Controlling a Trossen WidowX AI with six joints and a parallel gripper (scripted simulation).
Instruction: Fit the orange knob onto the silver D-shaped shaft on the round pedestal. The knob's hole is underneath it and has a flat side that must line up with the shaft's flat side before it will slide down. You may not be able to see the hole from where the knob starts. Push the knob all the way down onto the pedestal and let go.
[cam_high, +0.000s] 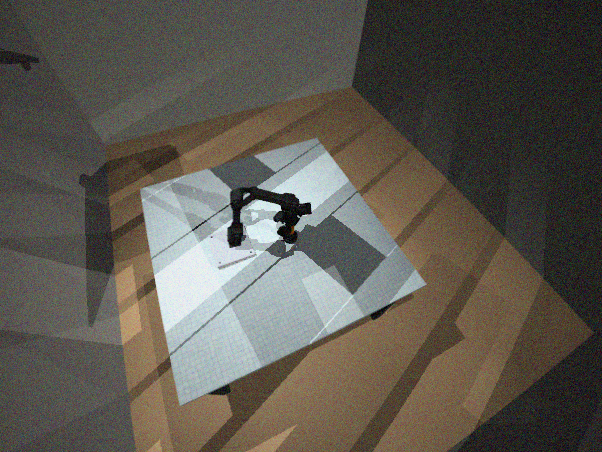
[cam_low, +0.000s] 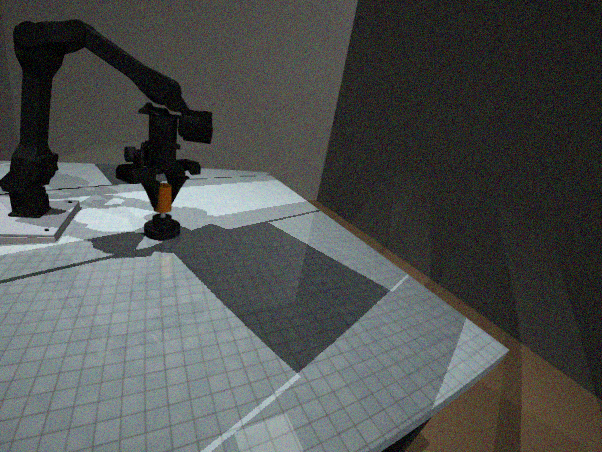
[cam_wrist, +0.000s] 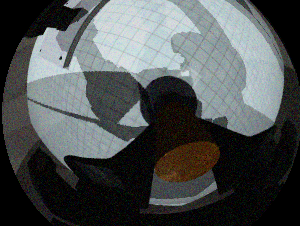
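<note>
Now: the orange knob 30 mm above my gripper tip. Also, from my gripper tip: dark round pedestal: 40 mm below.
</note>
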